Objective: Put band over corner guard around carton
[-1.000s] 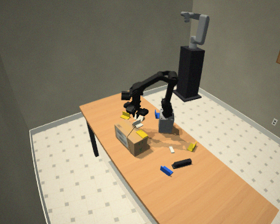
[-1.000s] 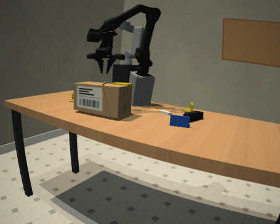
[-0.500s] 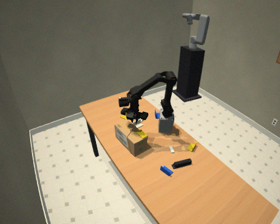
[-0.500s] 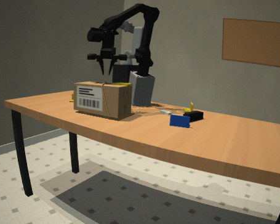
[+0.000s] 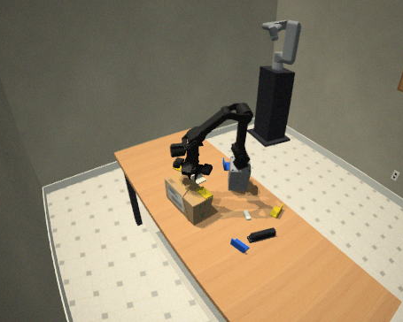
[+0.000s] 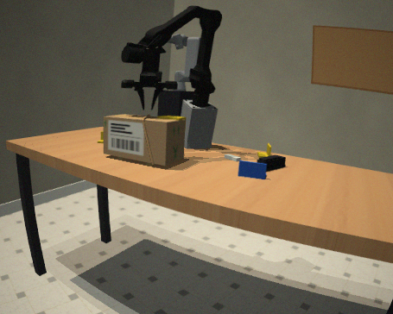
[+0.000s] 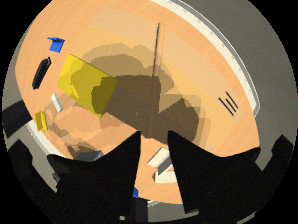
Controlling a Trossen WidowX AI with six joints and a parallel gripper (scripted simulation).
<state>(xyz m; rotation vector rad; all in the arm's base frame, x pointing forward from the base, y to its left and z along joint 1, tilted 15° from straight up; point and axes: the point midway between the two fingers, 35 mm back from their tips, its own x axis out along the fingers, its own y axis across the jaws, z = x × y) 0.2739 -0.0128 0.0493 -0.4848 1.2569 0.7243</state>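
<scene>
The yellow corner guard is 30 mm behind my hand, 90 mm to the left of it and 60 mm below it. The rest, counted from my hand: brown carton (40 mm ahead, 20 mm to the left, 120 mm below); then white piece (220 mm behind, 210 mm to the left, 190 mm below); then yellow guard (380 mm behind, 270 mm to the left, 180 mm below).
</scene>
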